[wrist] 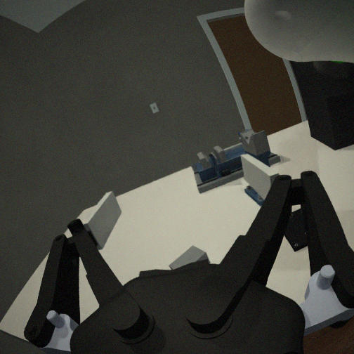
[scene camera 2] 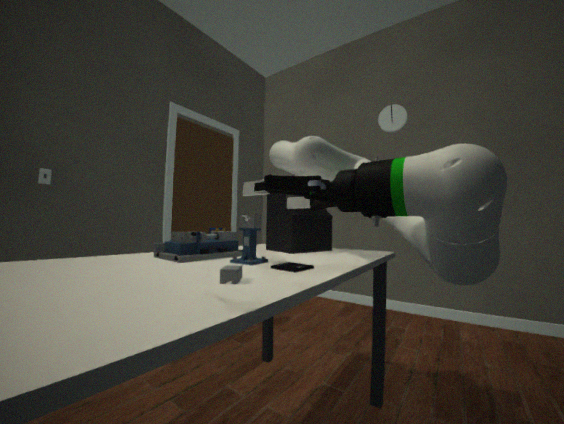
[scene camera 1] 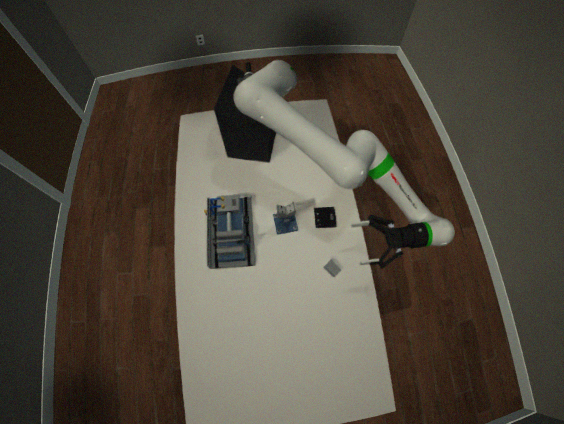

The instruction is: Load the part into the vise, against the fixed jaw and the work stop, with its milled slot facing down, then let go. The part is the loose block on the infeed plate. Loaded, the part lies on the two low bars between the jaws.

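Frame: origin at the arm's base, x ahead, y right, z down, level; centimetres.
Seen in the pictures: gripper, between the fingertips: (scene camera 2: 268, 197) (scene camera 1: 356, 243).
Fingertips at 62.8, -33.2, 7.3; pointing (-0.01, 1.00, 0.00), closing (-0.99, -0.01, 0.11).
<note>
Pixels of each thing's top centre, then the offset from my fingertips to it, as dx, dy, dz. "*": a spot on its surface instead. Level surfaces: height alone.
- small grey block, centre of its top: (scene camera 2: 231, 267) (scene camera 1: 333, 267) +4.7, +6.4, +15.8
- black square plate, centre of its top: (scene camera 2: 292, 265) (scene camera 1: 325, 217) -17.9, +5.5, +18.0
- grey vise, centre of its top: (scene camera 1: 227, 224) (scene camera 2: 203, 230) -15.4, +46.1, +8.9
- grey head, a spot on its surface: (scene camera 2: 249, 220) (scene camera 1: 290, 213) * -15.7, +21.3, +4.9
- white table, height of its surface: dz +18.8
A small grey block (scene camera 1: 332, 267) (scene camera 2: 230, 274) (wrist: 191, 257) lies on the white table, apart from the black square plate (scene camera 1: 325, 217) (scene camera 2: 292, 267) (wrist: 298, 231). A notch shows at its lower edge in the second scene view; my gripper's body hides part of it in the wrist view. The blue and grey vise (scene camera 1: 230, 235) (scene camera 2: 201, 246) (wrist: 230, 164) stands farther back, its jaws apart. Its low bars and work stop are too small to make out clearly. My gripper (scene camera 1: 357, 244) (scene camera 2: 265, 195) (wrist: 177, 185) is wide open and empty, pointing sideways above the table's edge, higher than the block.
A blue stand (scene camera 1: 286, 225) (scene camera 2: 249, 246) with a grey head (scene camera 1: 286, 209) (scene camera 2: 249, 220) is between the vise and the black plate. A large black box (scene camera 1: 245, 137) (scene camera 2: 299, 230) (wrist: 332, 120) stands near the arm's base. The white table (scene camera 1: 280, 340) (scene camera 2: 100, 305) carries these things.
</note>
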